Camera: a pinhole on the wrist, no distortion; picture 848 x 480 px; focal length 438.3 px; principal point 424.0 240.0 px. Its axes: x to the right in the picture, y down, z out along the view. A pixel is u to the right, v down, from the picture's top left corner.
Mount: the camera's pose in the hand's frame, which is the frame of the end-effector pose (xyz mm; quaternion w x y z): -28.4 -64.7 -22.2 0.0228 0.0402 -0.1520 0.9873
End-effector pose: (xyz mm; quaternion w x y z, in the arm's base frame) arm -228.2 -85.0 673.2 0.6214 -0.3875 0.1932 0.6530
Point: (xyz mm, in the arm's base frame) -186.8 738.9 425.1
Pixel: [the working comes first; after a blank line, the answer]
In the camera's frame: -720.2 -138.8 506.6

outside the picture
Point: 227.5 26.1 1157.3
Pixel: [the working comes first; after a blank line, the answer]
In the camera's frame: 233.4 405.5 406.0

outside the picture
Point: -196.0 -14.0 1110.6
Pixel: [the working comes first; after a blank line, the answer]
In the camera's frame: 274.3 -13.2 327.7

791 222
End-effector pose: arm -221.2 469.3 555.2 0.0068 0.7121 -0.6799 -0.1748
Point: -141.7 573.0 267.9
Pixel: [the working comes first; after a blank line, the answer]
In the camera's frame: 24.7 -1.2 307.8

459 238
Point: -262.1 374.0 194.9
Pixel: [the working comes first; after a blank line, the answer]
In the camera's frame: -174.9 -137.2 340.3

199 63
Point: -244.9 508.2 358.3
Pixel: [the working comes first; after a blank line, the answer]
In the camera's frame: -17.0 -102.6 202.9

387 18
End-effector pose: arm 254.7 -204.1 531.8 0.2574 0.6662 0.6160 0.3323
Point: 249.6 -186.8 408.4
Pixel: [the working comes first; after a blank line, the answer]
In the camera's frame: -22.3 0.4 106.6

332 242
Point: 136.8 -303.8 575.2
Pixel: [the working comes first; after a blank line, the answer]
In the camera's frame: 59.4 4.2 -111.5

behind the camera
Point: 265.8 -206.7 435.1
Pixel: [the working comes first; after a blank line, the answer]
In the camera's frame: -5.8 -28.0 89.6

395 103
